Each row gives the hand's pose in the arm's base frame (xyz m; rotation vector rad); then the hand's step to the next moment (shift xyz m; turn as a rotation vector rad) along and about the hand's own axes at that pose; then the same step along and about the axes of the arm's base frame.
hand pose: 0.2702 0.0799 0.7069 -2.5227 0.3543 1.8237
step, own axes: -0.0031 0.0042 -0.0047 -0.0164 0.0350 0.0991
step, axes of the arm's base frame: 0.0027 -0.0042 0.0049 -0.1042 -0.0175 -0.0122
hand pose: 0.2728 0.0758 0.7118 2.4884 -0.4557 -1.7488
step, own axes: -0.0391 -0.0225 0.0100 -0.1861 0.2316 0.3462
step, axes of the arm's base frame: -0.0169 0.0334 0.0270 -0.4261 -0.1296 0.0988
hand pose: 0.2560 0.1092 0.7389 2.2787 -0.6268 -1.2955
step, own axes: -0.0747 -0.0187 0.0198 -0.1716 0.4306 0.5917
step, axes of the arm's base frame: -0.0484 0.0554 0.0303 -0.6670 -0.3345 0.0905
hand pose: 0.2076 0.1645 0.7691 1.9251 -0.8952 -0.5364
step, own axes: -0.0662 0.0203 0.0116 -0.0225 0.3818 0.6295
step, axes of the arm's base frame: -0.0577 0.0379 0.0126 -0.5789 -0.4546 0.0284
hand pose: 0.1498 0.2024 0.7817 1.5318 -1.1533 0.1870
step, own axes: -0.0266 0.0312 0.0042 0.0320 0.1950 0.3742
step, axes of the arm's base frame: -0.0382 0.0154 0.0017 -0.2978 -0.2995 0.0258
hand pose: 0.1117 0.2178 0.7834 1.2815 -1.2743 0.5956
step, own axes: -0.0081 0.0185 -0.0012 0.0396 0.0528 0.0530
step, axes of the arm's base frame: -0.0183 0.0085 -0.0005 -0.0550 -0.0463 0.0447
